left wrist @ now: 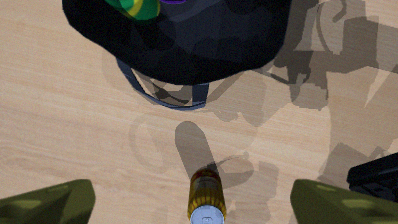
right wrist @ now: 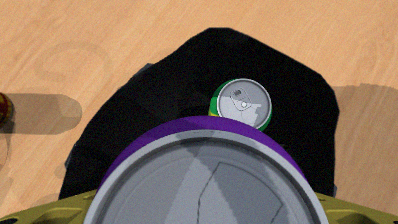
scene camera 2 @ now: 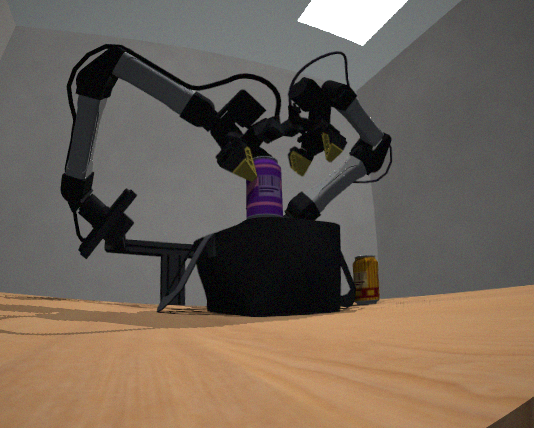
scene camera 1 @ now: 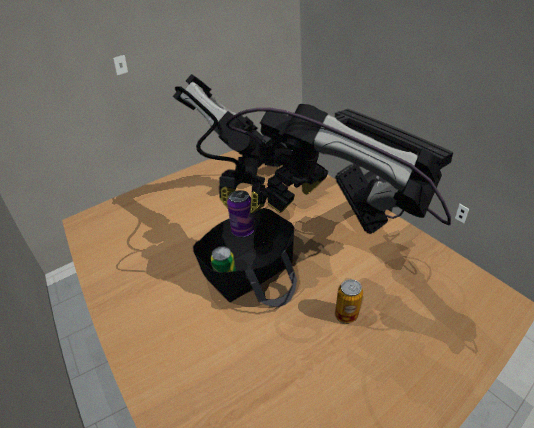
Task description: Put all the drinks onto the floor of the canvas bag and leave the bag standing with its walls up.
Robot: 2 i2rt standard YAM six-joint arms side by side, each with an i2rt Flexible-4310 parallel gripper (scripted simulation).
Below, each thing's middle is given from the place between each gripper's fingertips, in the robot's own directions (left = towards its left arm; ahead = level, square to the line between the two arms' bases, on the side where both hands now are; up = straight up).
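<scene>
Orange can [scene camera 2: 365, 268], from my right hand: 18 cm below, 33 cm to the left and 9 cm behind. As for the purple can [scene camera 2: 264, 195], my right gripper is 2 cm above it.
From my left hand, the orange can is 170 mm to the left, 260 mm below and 40 mm behind. Relative to the purple can, my left gripper [scene camera 1: 292, 202] is 50 mm short of it, 100 mm above it and 150 mm to the left of it.
</scene>
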